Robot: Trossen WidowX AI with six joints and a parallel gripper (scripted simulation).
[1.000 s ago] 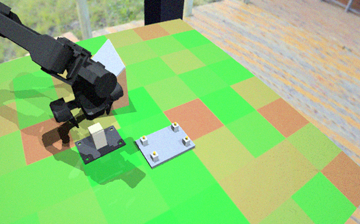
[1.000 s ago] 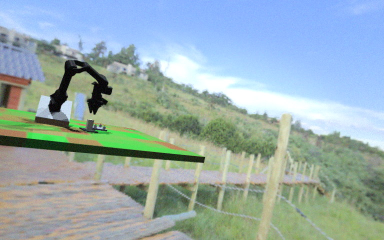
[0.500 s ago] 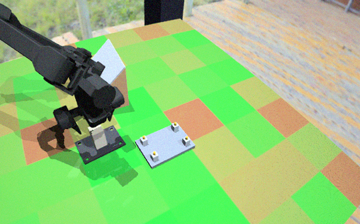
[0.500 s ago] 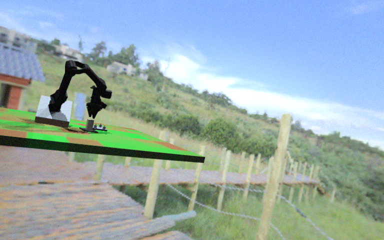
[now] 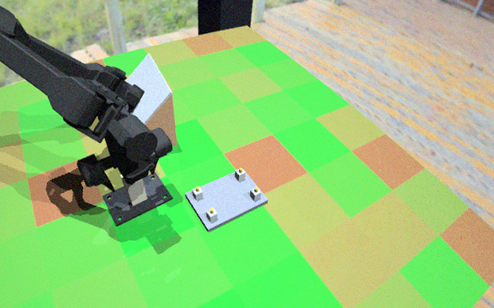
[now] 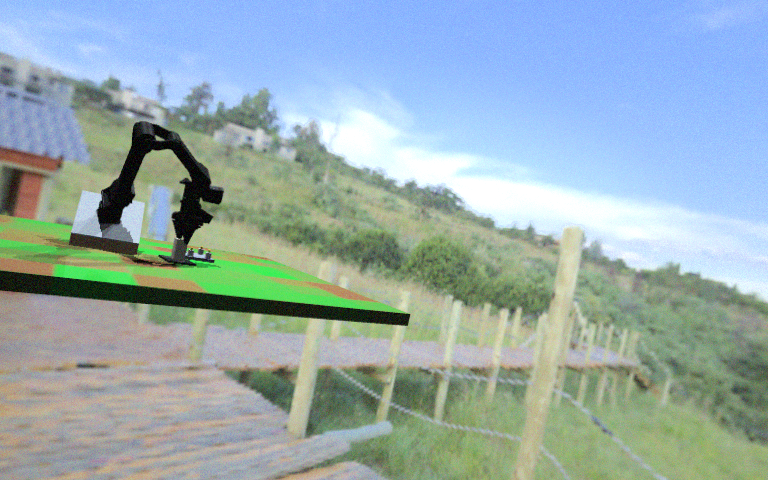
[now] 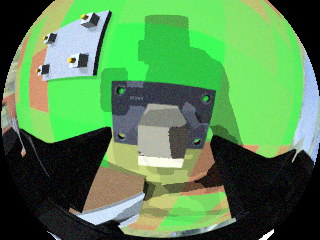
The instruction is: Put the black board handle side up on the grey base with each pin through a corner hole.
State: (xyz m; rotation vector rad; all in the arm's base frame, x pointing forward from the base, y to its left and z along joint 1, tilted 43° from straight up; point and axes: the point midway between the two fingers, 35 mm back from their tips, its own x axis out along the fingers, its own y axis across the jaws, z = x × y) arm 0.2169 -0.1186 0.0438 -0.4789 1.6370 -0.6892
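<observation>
My gripper tip is now 40 mm above the flat black board and 10 mm past it. The rest, counted from my gripper tip: grey base (170 mm to the left, 120 mm ahead, 60 mm below).
</observation>
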